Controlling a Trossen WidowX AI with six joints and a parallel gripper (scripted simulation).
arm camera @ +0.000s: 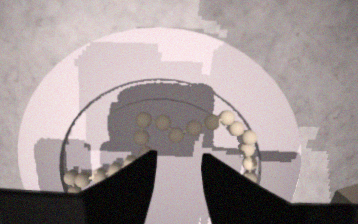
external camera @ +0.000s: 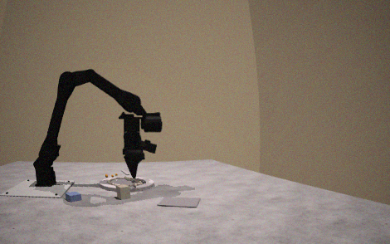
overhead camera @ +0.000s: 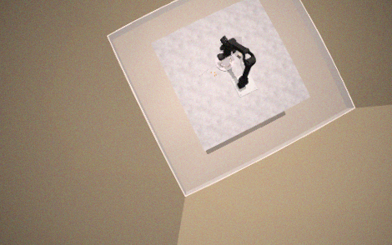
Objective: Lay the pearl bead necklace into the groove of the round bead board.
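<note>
The round bead board is 30 mm behind my gripper tip, 10 mm to the left of it and 20 mm below it. Round my gripper tip: flat grey plate: 120 mm ahead, 220 mm to the right, 30 mm below; then cream cube: 30 mm behind, 160 mm to the right, 10 mm below; then blue block: 180 mm behind, 190 mm to the right, 20 mm below.
</note>
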